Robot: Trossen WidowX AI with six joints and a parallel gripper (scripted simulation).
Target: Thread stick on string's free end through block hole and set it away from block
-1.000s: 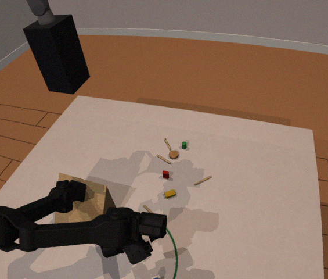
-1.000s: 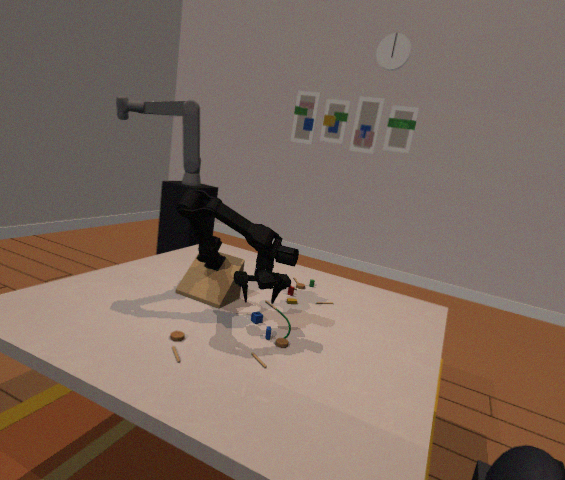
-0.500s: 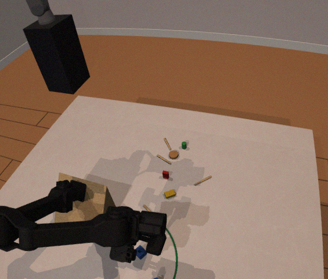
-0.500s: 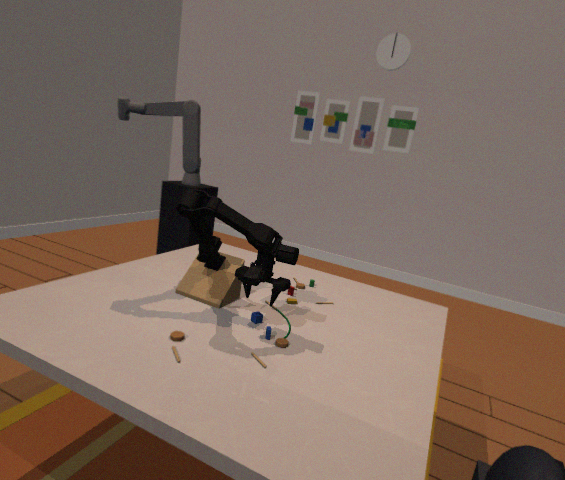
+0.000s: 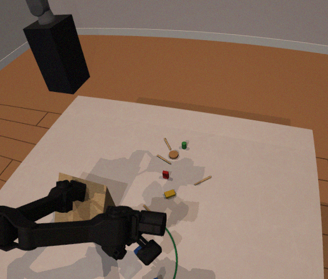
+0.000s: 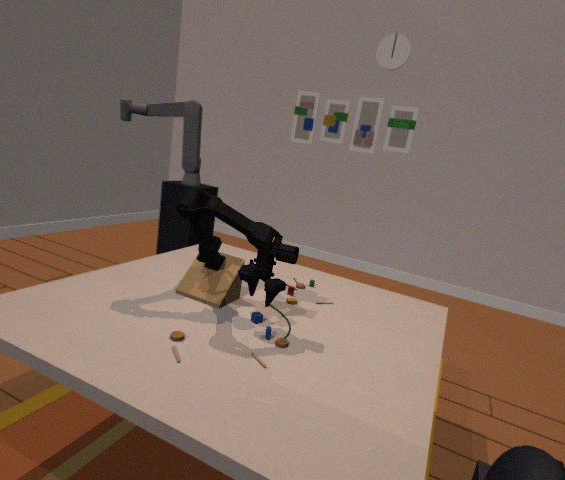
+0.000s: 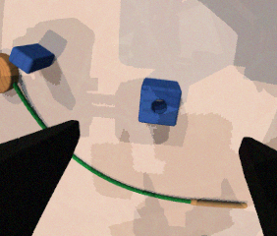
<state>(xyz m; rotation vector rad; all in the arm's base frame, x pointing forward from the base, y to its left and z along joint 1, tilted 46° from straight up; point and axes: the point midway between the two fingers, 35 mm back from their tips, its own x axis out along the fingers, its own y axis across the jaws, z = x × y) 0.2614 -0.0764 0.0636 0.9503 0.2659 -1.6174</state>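
My gripper tip is 60 mm above the blue cube. Also, from my gripper tip: thin wooden stick (150 mm to the left, 70 mm below, 10 mm behind); yellow block (250 mm to the left, 70 mm below, 20 mm ahead); round wooden button (140 mm ahead, 80 mm to the right, 70 mm below).
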